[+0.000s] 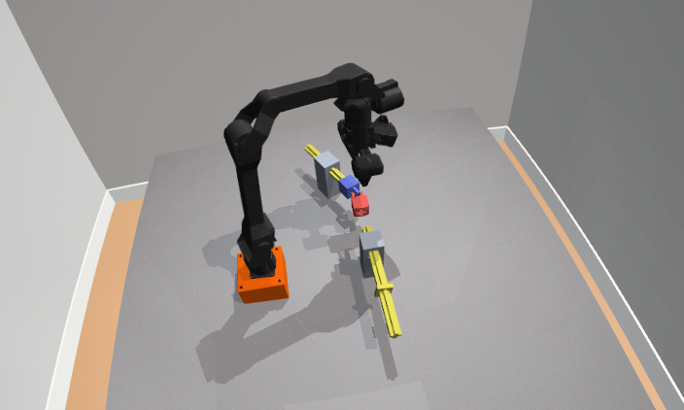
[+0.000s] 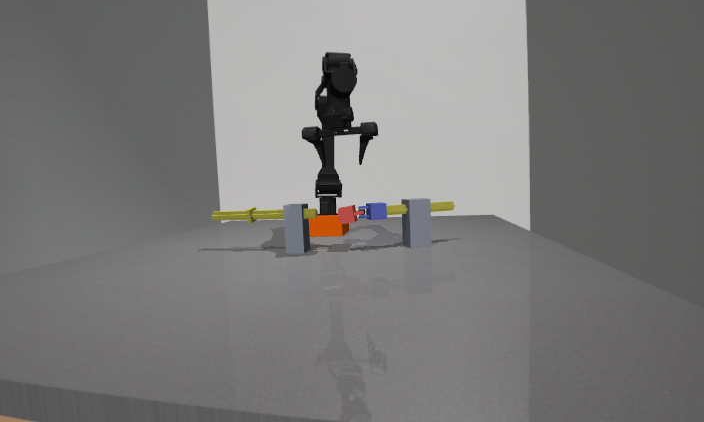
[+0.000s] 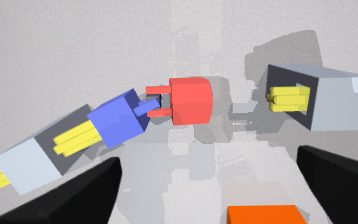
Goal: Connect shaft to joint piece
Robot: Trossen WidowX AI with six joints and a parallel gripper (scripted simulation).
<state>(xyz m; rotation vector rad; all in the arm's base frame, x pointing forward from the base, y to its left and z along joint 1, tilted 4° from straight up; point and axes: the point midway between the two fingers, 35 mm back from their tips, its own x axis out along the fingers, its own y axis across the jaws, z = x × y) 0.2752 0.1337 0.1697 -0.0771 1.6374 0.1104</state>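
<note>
Right now the red square joint piece is 1 cm to the left of my gripper tip and 12 cm below it.
</note>
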